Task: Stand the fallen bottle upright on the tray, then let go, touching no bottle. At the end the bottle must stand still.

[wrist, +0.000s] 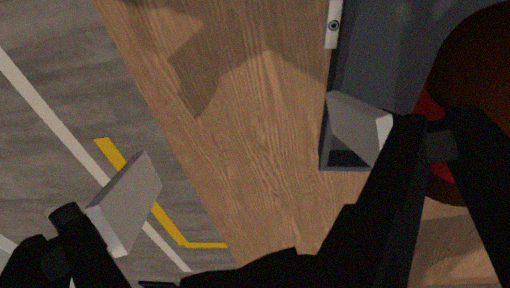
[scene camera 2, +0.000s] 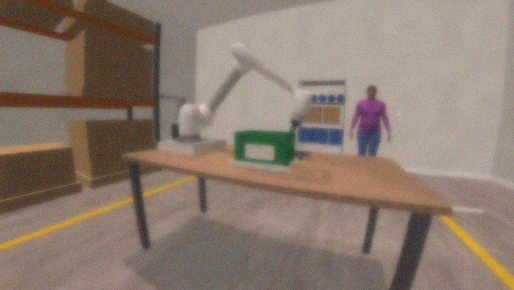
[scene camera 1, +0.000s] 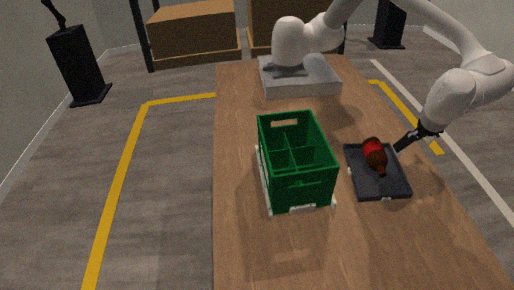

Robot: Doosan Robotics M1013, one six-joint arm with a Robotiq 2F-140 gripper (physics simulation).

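Frame: origin at the arm's base, x ahead, y left, z up, level; millimetres.
Where they show: gripper, between the fingertips: [wrist: 240, 141] [scene camera 1: 411, 147]; arm's base, origin of its link: [scene camera 2: 190, 141] [scene camera 1: 287, 69].
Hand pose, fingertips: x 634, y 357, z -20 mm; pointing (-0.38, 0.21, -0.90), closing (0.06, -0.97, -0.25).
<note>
Things, the pixels of their top centre, and the offset from my fingertips. Level surfaces: height alone.
- brown bottle with a red label, centre of its top: [scene camera 1: 379, 151] dx +22, dy -161, dz +27 mm
- green crate with compartments, centre of its top: [scene camera 1: 294, 138] [scene camera 2: 266, 131] dx +18, dy -467, dz +123 mm
- wooden table, height of its surface: dz -52 mm
The brown bottle with a red label [scene camera 1: 375, 155] [wrist: 480, 70] lies on its side on the dark grey tray [scene camera 1: 364, 182] [wrist: 380, 50]. In scene camera 1 its neck points toward the near end of the tray. My gripper [scene camera 1: 419, 140] [scene camera 2: 296, 126] [wrist: 240, 141] is open and empty. It is at the right of the tray in scene camera 1, above the table's edge. In the wrist view the right finger overlaps the tray's corner and part of the bottle, and the left finger is over the floor. Contact with the bottle cannot be judged. The bottle does not show in scene camera 2.
A green crate with compartments [scene camera 1: 305, 196] [scene camera 2: 260, 150] stands left of the tray on the wooden table [scene camera 1: 285, 260] [scene camera 2: 350, 182] in scene camera 1. The robot's grey base block [scene camera 1: 305, 89] [scene camera 2: 187, 146] is behind the crate. A person [scene camera 2: 370, 117] stands beyond the table.
</note>
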